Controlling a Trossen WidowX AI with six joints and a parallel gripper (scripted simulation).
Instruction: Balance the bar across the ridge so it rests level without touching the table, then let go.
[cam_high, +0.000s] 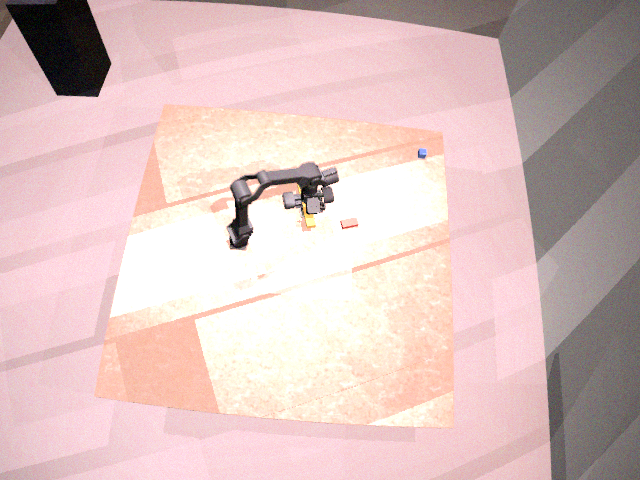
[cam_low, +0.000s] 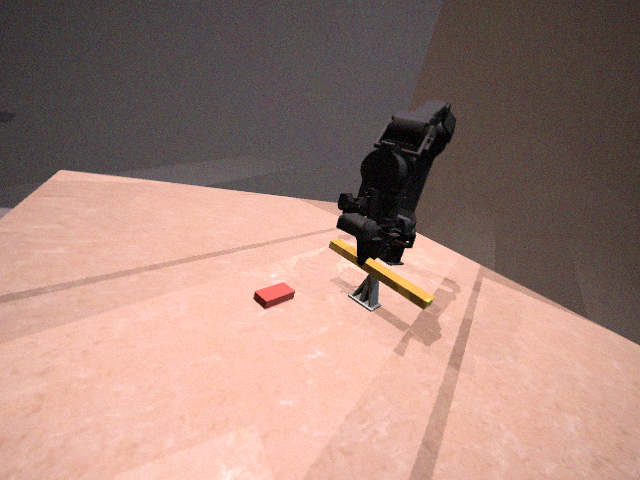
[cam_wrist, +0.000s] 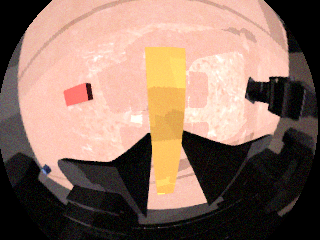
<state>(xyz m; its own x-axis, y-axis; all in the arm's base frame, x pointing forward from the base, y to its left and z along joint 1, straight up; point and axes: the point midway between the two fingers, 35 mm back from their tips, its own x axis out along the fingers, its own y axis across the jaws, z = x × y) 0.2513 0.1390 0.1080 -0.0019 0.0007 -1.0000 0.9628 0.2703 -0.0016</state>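
The yellow bar is 3 cm to the left of my gripper tip and 1 cm behind it. The rest, counted from my gripper tip: blue cube (49 cm ahead, 36 cm to the left, 6 cm below); then red block (18 cm ahead, 7 cm below, 2 cm to the right).
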